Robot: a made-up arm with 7 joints.
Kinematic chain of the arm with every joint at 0, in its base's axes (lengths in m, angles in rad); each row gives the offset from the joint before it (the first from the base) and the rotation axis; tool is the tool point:
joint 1: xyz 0 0 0 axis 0 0.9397 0.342
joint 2: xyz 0 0 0 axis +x
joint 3: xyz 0 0 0 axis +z
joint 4: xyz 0.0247 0 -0.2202 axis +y
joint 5: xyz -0.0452 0 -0.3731 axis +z
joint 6: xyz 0 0 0 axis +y
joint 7: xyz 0 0 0 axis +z
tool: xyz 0 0 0
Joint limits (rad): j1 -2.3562..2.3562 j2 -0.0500..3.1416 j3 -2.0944..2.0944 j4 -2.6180..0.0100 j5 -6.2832..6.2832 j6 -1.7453..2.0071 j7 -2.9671..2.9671
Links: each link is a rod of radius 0.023 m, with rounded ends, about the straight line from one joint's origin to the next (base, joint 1, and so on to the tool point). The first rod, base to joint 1, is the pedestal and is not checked.
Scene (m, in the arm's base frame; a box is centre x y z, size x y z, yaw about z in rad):
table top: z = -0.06
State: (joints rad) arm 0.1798 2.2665 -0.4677 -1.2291 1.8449 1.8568 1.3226
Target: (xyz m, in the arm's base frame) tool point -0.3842 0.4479 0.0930
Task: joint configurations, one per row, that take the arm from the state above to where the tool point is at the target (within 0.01 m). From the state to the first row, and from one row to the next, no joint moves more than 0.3 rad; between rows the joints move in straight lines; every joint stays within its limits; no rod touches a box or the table.
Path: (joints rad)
1: 0.4141 2.2339 -0.3628 -1.0257 1.7945 1.8625 1.2110
2: 0.6484 2.2012 -0.2579 -0.8223 1.7441 1.8682 1.0994
3: 0.8828 2.1686 -0.1530 -0.6188 1.6937 1.8739 0.9878
4: 1.1171 2.1359 -0.0481 -0.4154 1.6433 1.8796 0.8762
5: 1.2589 1.8555 -0.2715 -0.3601 1.7105 1.8720 1.0250
6: 1.4008 1.5751 -0.4949 -0.3047 1.7777 1.8644 1.1738
7: 1.5426 1.2948 -0.7183 -0.2494 1.8449 1.8568 1.3226

